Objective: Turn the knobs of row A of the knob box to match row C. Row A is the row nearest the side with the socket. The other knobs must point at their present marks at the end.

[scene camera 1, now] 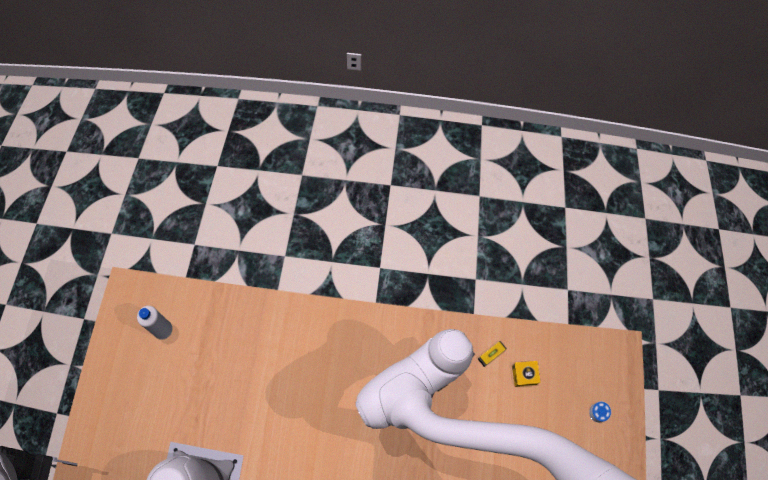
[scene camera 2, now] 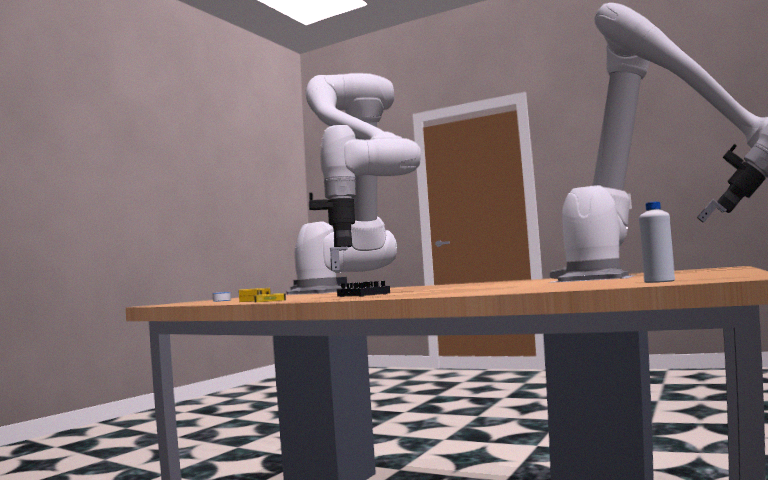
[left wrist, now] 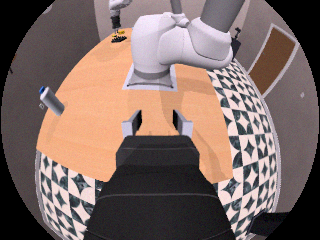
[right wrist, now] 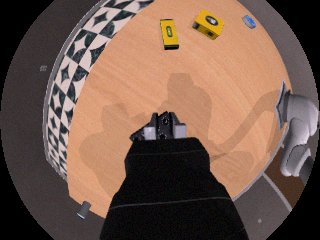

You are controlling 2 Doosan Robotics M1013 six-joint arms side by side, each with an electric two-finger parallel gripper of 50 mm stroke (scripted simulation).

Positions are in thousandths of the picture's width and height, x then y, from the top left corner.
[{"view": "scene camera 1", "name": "white bottle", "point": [200, 670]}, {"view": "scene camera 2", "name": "my left gripper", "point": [912, 459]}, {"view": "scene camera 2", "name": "my right gripper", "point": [437, 564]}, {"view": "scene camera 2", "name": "white bottle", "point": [856, 528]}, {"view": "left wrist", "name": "my left gripper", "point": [492, 485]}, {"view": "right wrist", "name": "my right gripper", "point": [511, 494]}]
